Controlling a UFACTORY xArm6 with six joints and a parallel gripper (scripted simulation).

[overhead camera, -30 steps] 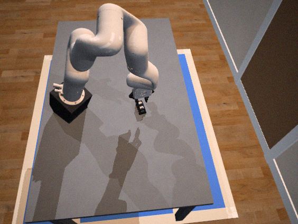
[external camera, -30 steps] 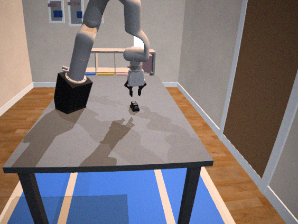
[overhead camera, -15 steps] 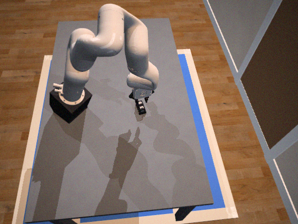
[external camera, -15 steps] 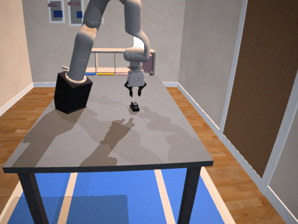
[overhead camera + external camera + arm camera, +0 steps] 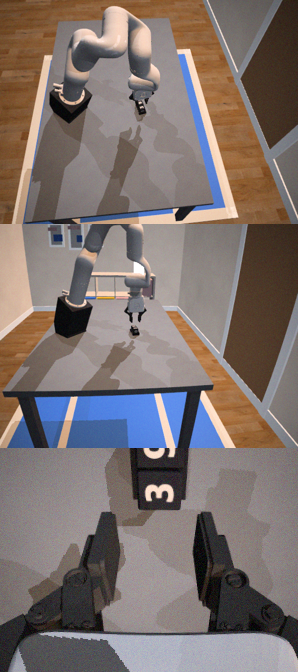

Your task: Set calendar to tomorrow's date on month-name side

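Right now my hand is 2 cm to the right of the dark tray and 10 cm above it.
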